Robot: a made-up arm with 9 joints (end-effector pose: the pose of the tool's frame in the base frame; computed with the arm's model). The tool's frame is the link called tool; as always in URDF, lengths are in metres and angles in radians.
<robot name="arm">
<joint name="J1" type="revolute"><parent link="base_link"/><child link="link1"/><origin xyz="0 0 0.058"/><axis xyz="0 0 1"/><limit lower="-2.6" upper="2.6" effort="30" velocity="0.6"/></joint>
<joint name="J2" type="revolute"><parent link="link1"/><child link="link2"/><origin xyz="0.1 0.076 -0.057"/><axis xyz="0 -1 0"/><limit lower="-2.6" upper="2.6" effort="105" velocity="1.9"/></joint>
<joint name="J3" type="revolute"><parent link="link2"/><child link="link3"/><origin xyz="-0.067 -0.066 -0.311"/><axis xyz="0 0 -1"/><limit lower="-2.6" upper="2.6" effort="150" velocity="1.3"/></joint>
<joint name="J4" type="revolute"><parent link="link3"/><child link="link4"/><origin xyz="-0.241 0.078 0.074"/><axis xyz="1 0 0"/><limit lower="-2.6" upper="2.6" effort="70" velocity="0.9"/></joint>
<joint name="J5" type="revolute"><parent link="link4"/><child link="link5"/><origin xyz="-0.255 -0.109 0.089"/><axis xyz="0 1 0"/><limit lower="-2.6" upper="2.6" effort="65" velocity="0.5"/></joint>
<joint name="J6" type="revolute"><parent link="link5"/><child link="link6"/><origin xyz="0.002 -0.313 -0.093"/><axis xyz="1 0 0"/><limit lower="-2.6" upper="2.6" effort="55" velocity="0.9"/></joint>
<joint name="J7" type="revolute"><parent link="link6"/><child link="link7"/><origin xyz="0.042 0.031 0.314"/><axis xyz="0 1 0"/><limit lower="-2.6" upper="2.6" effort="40" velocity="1.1"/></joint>
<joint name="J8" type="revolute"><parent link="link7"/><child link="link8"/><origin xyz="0.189 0.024 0.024"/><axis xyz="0 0 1"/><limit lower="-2.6" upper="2.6" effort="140" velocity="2"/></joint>
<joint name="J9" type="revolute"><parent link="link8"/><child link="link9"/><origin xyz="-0.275 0.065 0.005"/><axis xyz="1 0 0"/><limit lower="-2.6" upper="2.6" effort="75" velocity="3"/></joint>
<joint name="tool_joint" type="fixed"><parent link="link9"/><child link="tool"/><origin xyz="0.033 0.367 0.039"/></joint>
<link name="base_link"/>
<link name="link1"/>
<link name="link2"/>
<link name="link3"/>
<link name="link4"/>
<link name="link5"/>
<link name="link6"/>
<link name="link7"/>
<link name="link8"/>
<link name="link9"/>
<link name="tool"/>
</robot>
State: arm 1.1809 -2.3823 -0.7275 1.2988 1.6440 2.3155 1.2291 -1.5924 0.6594
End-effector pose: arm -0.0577 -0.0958 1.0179 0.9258 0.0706 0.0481 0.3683
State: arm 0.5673 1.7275 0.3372 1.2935 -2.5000 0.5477 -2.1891 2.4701 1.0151
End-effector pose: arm 0.9544 0.7083 -0.0801 0.2038 0.3301 -0.3381 -0.8574
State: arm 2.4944 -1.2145 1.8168 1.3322 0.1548 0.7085 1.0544 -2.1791 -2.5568
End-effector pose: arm -0.1168 -0.6445 0.0700 0.1712 0.8559 -0.4160 -0.2550
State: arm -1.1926 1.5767 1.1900 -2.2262 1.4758 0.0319 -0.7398 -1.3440 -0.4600
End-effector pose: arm -0.0866 -0.1091 -0.2037 0.6002 -0.0462 -0.4552 0.6561
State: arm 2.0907 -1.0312 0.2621 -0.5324 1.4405 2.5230 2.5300 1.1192 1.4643
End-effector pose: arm 0.3192 -0.3717 0.5011 0.3892 -0.5668 -0.5330 0.4931
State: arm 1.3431 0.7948 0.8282 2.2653 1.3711 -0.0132 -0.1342 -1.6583 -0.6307
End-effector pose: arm -0.4955 0.3826 0.1323 0.6230 0.1278 0.3651 0.6799
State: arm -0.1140 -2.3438 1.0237 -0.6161 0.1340 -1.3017 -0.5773 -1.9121 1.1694
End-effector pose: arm -0.3287 0.5544 0.2512 0.8567 -0.3241 0.3387 0.2153
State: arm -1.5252 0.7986 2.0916 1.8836 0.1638 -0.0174 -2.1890 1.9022 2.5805
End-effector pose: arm 0.9598 -0.6998 -0.6599 0.2498 -0.5989 -0.7236 -0.2353
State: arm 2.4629 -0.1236 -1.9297 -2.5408 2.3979 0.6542 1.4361 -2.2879 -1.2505
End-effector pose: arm 0.6058 0.3149 -0.3924 0.4595 -0.7985 -0.0269 -0.3879
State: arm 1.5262 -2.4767 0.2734 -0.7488 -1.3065 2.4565 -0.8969 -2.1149 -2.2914
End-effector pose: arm 0.2070 0.8371 -0.2581 0.3344 0.4334 -0.8368 -0.0049
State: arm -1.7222 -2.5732 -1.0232 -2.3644 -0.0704 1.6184 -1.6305 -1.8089 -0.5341
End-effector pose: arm 0.0758 -1.5293 0.1544 0.0375 0.5824 0.4350 -0.6857
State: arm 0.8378 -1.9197 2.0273 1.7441 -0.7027 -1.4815 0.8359 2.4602 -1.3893
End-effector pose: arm -0.8843 -0.1763 0.0950 0.5511 -0.6811 0.2079 0.4349
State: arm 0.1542 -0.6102 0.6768 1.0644 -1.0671 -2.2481 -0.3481 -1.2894 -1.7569
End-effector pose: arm -0.4896 -0.3272 -0.3437 0.4427 0.5857 -0.3010 0.6086
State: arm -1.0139 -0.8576 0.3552 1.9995 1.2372 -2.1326 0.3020 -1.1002 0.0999
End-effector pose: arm 0.5988 1.0993 0.2465 0.7608 0.0267 0.2388 -0.6029
